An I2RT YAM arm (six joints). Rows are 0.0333 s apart.
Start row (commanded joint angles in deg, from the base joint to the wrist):
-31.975, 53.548, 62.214, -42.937, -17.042, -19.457
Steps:
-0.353, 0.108, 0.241, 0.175, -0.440, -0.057
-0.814, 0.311, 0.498, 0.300, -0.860, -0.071
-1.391, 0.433, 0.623, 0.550, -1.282, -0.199
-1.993, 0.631, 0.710, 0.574, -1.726, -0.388
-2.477, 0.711, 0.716, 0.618, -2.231, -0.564
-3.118, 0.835, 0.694, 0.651, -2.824, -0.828
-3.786, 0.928, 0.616, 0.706, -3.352, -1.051
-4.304, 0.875, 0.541, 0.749, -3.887, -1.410
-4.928, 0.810, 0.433, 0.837, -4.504, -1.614
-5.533, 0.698, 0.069, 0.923, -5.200, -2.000
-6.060, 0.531, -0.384, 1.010, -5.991, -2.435
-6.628, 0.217, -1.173, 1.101, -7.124, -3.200
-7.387, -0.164, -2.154, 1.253, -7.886, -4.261
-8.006, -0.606, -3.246, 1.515, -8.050, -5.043
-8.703, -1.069, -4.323, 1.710, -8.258, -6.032
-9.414, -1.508, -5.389, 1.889, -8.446, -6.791
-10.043, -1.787, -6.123, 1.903, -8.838, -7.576
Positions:
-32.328, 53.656, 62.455, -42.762, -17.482, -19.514
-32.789, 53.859, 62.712, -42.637, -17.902, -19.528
-33.366, 53.981, 62.837, -42.387, -18.324, -19.656
-33.968, 54.179, 62.924, -42.363, -18.768, -19.845
-34.452, 54.259, 62.930, -42.319, -19.273, -20.021
-35.093, 54.383, 62.908, -42.286, -19.866, -20.285
-35.761, 54.476, 62.830, -42.231, -20.394, -20.508
-36.279, 54.423, 62.755, -42.188, -20.929, -20.867
-36.903, 54.358, 62.647, -42.100, -21.546, -21.071
-37.508, 54.246, 62.283, -42.014, -22.242, -21.457
-38.035, 54.079, 61.830, -41.927, -23.033, -21.892
-38.603, 53.765, 61.041, -41.836, -24.166, -22.657
-39.362, 53.384, 60.060, -41.684, -24.928, -23.718
-39.981, 52.942, 58.968, -41.422, -25.092, -24.500
-40.678, 52.479, 57.891, -41.227, -25.300, -25.489
-41.389, 52.040, 56.825, -41.048, -25.488, -26.248
-42.018, 51.761, 56.091, -41.034, -25.880, -27.033

